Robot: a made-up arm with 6 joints.
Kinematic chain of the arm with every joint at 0, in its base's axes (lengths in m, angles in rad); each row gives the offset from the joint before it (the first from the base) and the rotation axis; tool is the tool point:
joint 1: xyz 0 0 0.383 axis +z
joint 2: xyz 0 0 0 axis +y
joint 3: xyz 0 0 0.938 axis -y
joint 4: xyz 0 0 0 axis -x
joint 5: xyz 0.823 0 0 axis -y
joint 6: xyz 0 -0.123 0 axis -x
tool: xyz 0 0 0
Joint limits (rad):
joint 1: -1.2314..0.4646
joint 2: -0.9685..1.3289
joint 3: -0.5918..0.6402
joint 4: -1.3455..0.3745
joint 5: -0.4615..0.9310
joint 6: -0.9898..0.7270
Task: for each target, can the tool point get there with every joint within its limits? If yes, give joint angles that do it. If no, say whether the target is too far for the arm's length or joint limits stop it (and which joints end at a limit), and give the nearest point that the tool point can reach.
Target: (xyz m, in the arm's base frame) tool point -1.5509 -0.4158 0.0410
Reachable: no: joint limits stop it (at a limit: joint 1, joint 2, joint 3) | nearest point 0.0881 -0.5819 -0.1470 | short by 1.658 m
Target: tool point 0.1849 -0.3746 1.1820
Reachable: yes | joints -0.9671 -0.4589 -0.3800 -1.0568 0.5372 -0.7519
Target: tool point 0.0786 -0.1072 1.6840
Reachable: yes | joints 0.2383 -0.6418 0.0794 0.0675 -0.2390 0.0235
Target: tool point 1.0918 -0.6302 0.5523
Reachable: yes | joints -0.4332 0.7286 0.0864 -0.3918 0.2527 -0.6149
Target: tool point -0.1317 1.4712 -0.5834
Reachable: no: joint limits stop it (at a limit: joint 1, joint 2, joint 4) | nearest point 0.6063 0.2731 -0.1867 | short by 1.462 m
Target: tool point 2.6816 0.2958 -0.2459
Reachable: no: too far | nearest point 1.5693 0.1731 0.1194 | short by 1.177 m
